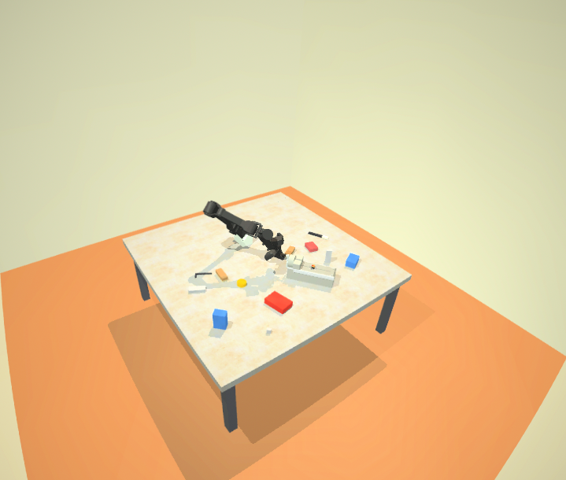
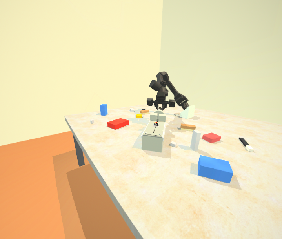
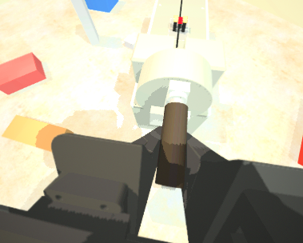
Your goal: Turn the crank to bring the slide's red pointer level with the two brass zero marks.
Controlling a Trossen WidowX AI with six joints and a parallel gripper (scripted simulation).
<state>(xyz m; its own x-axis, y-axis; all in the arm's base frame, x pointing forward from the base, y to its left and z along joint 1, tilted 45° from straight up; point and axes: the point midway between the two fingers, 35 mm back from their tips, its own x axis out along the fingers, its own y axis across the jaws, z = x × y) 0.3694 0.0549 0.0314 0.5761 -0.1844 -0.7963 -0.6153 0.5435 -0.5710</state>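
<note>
My gripper tip is now 10 mm below the crank. The rest, counted from my gripper tip: brown crank handle 30 mm above, 10 mm to the right, 10 mm behind; red pointer 130 mm ahead, 100 mm to the left, 10 mm below; yellow disc 250 mm to the right, 80 mm below, 30 mm behind.
</note>
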